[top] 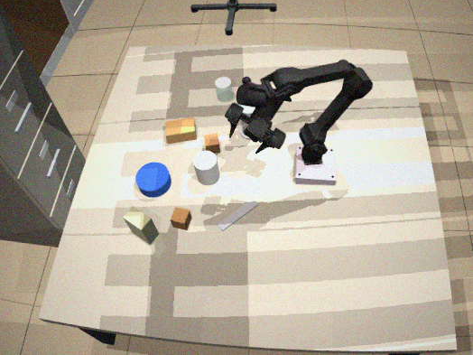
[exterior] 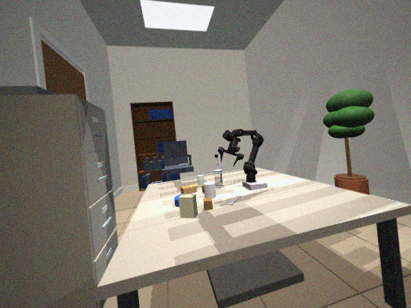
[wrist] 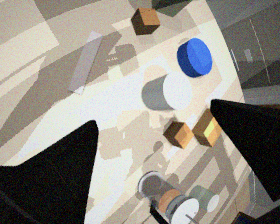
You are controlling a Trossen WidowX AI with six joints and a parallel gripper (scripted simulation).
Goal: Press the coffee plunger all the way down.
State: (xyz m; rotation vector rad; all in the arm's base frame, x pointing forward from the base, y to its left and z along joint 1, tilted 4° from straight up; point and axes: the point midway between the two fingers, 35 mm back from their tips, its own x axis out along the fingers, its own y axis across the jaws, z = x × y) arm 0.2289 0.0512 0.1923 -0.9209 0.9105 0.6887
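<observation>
Now: gripper tip 24 cm to the left of the coffee press, 9 cm above it and 5 cm past it. From my gripper tip the other things lie so: orange box: 25 cm to the right, 22 cm ahead, 19 cm below; pale green cylinder: 43 cm to the right, 18 cm below, 5 cm ahead.
</observation>
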